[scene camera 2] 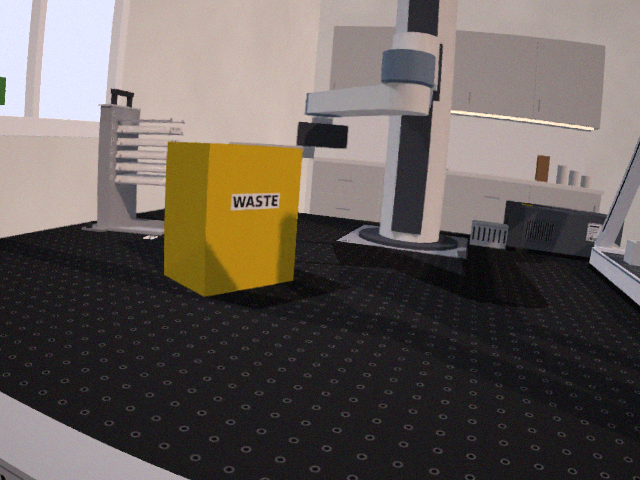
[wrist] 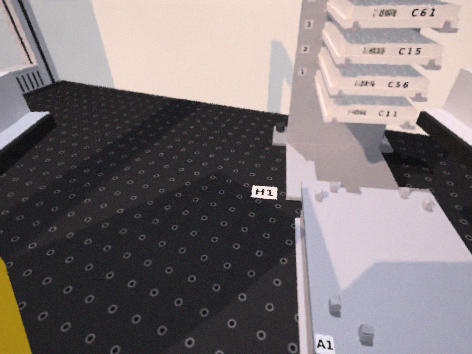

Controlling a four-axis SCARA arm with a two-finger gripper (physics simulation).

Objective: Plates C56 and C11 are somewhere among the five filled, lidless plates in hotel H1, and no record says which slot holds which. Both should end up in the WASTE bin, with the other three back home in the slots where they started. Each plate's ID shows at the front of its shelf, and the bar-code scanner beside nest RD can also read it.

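Places are measured from the arm's base along level axes (x ahead, y left, z up), in centimetres.
Pixels of known places: gripper, fingertip midpoint: (wrist: pixel 235 98); arm's base, link origin: (scene camera 2: pixel 408 244).
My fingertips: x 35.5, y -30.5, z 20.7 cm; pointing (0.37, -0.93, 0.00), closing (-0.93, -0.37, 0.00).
Ahead of a thing's pixels: the offset from my fingertips to its top centre. "spot": to the spot under its first point. Level surfaces: height alone.
Hotel H1 (scene camera 2: pixel 107 165) (wrist: pixel 305 110) stands at the left in scene camera 2 and upper right in the wrist view. From the bottom up, its shelf fronts read C11 @(dx -5.1, dy -25.4, dz -7.3 cm) (wrist: pixel 372 113), C56 @(dx -5.1, dy -25.4, dz -4.5 cm) (wrist: pixel 377 84), C15 @(dx -5.1, dy -25.4, dz -1.7 cm) (wrist: pixel 390 51) and C61 @(spot: dx -6.5, dy -19.3, dz +0.7 cm) (wrist: pixel 400 13); the part above is cut off. Small numbers 1, 2 and 3 mark its upright. The yellow WASTE bin @(dx +19.4, dy +10.5, dz +0.5 cm) (scene camera 2: pixel 253 232) (wrist: pixel 10 310) stands in front of the hotel in scene camera 2. My gripper (wrist: pixel 235 98) is open and empty, facing the hotel from a distance; its fingers are mostly hidden behind the bin in scene camera 2.
A pale nest marked A1 @(dx -9.4, dy -7.6, dz -12.5 cm) (wrist: pixel 390 230) with small corner pegs lies in front of the hotel. The H1 label @(spot: dx +3.1, dy -17.6, dz -19.4 cm) (wrist: pixel 264 192) is on the dark perforated deck @(dz -19.4 cm) (wrist: pixel 200 225). The arm's column (scene camera 2: pixel 435 170) stands behind and right of the bin. A dark grey device @(spot: dx -39.0, dy +68.4, dz -11.9 cm) (scene camera 2: pixel 558 227) stands at the back right.
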